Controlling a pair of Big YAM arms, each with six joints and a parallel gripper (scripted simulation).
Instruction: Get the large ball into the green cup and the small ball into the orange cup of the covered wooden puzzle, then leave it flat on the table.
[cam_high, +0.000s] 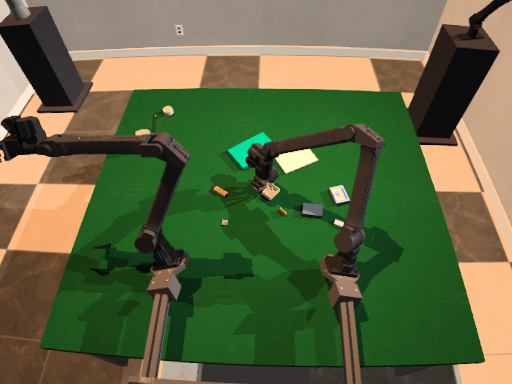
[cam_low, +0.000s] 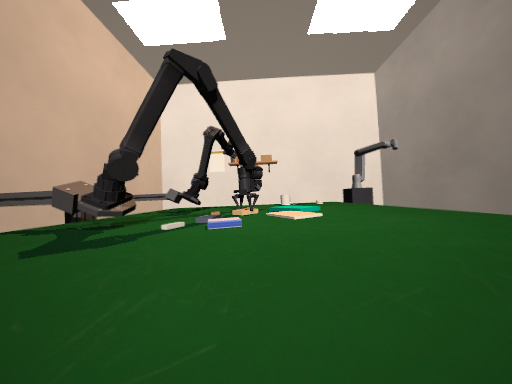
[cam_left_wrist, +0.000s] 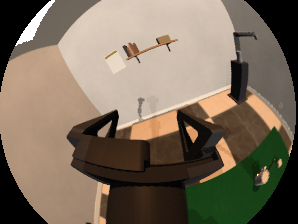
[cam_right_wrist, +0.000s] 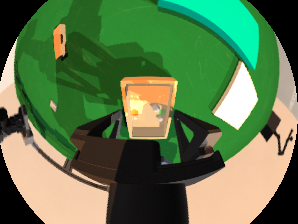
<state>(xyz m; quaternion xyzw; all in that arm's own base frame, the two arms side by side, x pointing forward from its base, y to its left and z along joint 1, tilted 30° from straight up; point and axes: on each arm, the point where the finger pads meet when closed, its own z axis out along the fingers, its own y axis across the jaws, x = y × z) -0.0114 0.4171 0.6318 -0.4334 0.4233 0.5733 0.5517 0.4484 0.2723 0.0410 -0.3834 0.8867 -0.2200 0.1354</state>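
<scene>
My right gripper is now 2 cm above the covered wooden puzzle. Also, from my right hand: white cylinder (66 cm to the left, 27 cm ahead, 2 cm above); cream board (20 cm ahead, 14 cm to the right, 2 cm below); teal board (24 cm ahead, 7 cm to the left, 2 cm below).
</scene>
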